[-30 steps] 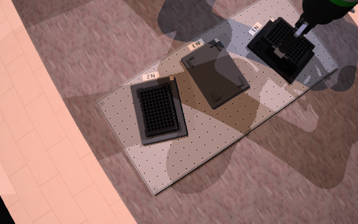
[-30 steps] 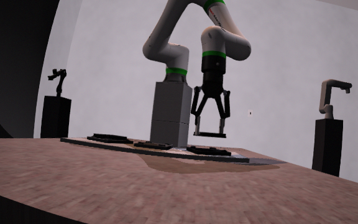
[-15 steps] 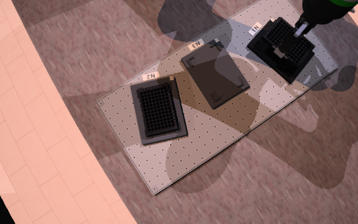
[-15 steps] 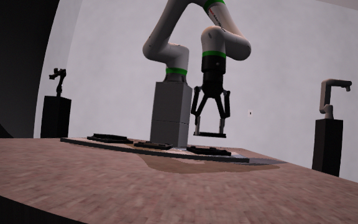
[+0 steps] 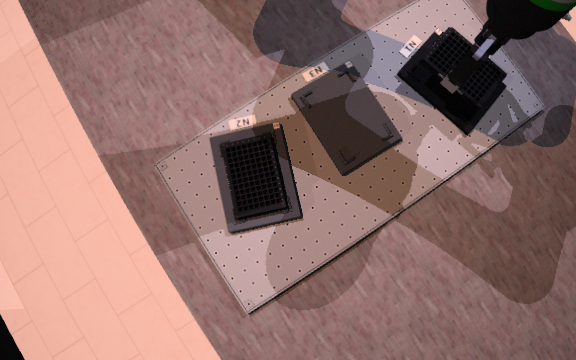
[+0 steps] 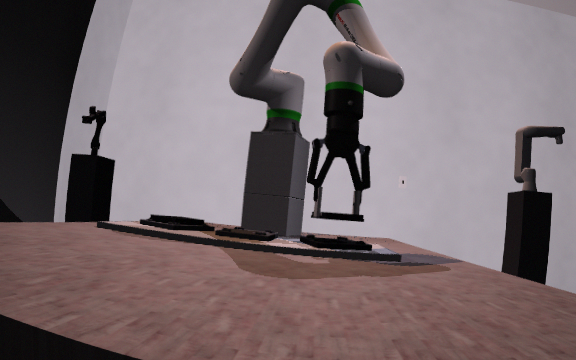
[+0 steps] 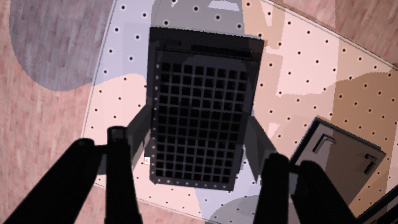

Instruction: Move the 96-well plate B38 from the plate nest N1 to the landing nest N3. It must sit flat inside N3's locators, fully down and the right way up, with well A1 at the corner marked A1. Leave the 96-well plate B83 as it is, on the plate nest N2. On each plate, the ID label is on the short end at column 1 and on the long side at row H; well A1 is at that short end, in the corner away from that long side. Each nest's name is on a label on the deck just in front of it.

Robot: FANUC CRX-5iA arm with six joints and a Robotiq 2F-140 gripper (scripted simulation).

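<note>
Now: the landing nest N3 20 cm to the right of my hand, 8 cm below it and 4 cm behind it. Round my hand: N1 label: 9 cm below, 9 cm behind, 3 cm to the right; A1 mark: 15 cm to the right, 12 cm behind, 8 cm below; plate nest N1: 8 cm below.
</note>
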